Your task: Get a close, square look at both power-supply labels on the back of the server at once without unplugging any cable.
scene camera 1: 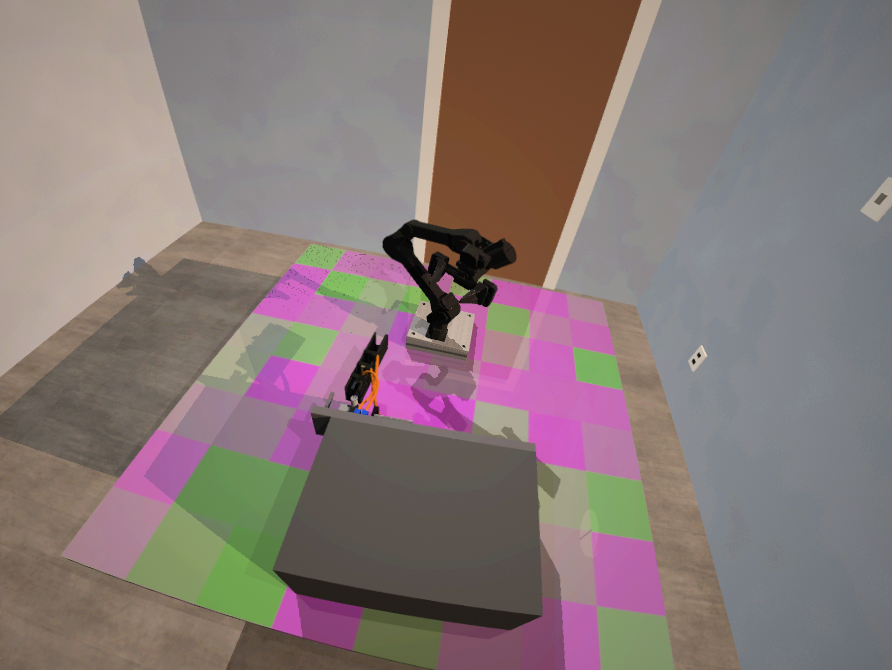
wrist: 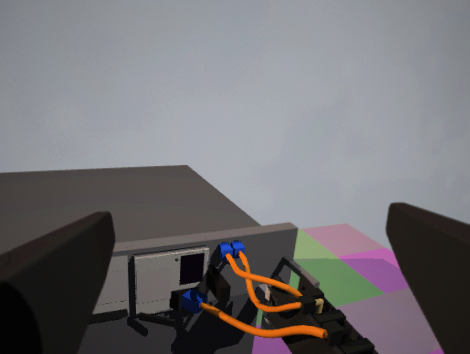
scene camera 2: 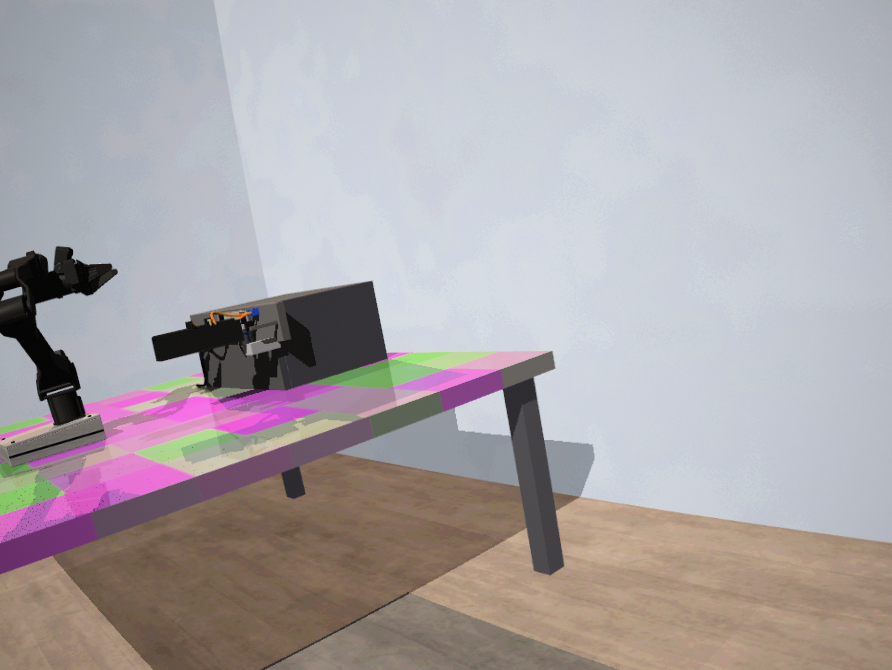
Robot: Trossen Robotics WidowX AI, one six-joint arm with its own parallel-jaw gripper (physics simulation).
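Where they show: gripper, fingertip midpoint: (scene camera 1: 444, 292) (wrist: 251, 222) (scene camera 2: 114, 268); arm's base, origin of the base link: (scene camera 1: 436, 333) (scene camera 2: 69, 420).
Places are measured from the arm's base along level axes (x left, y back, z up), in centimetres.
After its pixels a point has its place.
Note:
The grey server (scene camera 1: 418, 519) @[x 8.3, y -64.6, z 15.8 cm] (scene camera 2: 337, 324) @[x -13.5, y -65.1, z 7.1 cm] (wrist: 125, 200) @[x 1.5, y -60.3, z 15.8 cm] rests on the table. In the wrist view, its back panel is seen obliquely, low in the frame. The right power supply (wrist: 152, 270) @[x 0.4, y -44.5, z 13.5 cm] shows a pale, unreadable label area beside a dark square. The left power supply (wrist: 115, 285) @[x 4.4, y -45.1, z 11.7 cm] is partly hidden behind the left finger. Orange cables (scene camera 1: 374, 382) @[x -9.9, y -34.0, z 11.6 cm] (scene camera 2: 229, 314) @[x -8.1, y -39.9, z 15.2 cm] (wrist: 260, 331) @[x -9.1, y -35.8, z 10.0 cm] end in blue plugs at the back. A lower blue plug (wrist: 192, 301) @[x -3.9, y -43.0, z 9.7 cm] overlaps the right supply's lower corner. My gripper (scene camera 1: 459, 282) (scene camera 2: 113, 272) @[x 2.3, y -18.3, z 31.0 cm] (wrist: 251, 222) @[x 2.3, y -18.3, z 31.0 cm] is open and empty, raised and apart from the server.
A black cable-management arm (scene camera 1: 366, 366) @[x -12.2, y -32.9, z 15.6 cm] (scene camera 2: 194, 340) @[x -15.0, y -27.6, z 11.6 cm] (wrist: 320, 340) @[x -11.2, y -29.2, z 13.8 cm] sticks out from the server's back, on the right in the wrist view. The checkered table (scene camera 1: 612, 504) @[x 56.1, y -43.5, z -4.7 cm] (scene camera 2: 403, 418) @[x -64.2, y -44.4, z -7.3 cm] (wrist: 365, 295) @[x -43.2, y -54.3, z -4.8 cm] carries the robot's pale base plate (scene camera 1: 461, 335) @[x 8.1, y 2.1, z -0.6 cm] (scene camera 2: 79, 436) @[x -9.0, y 0.3, z -2.6 cm]. Walls surround the scene.

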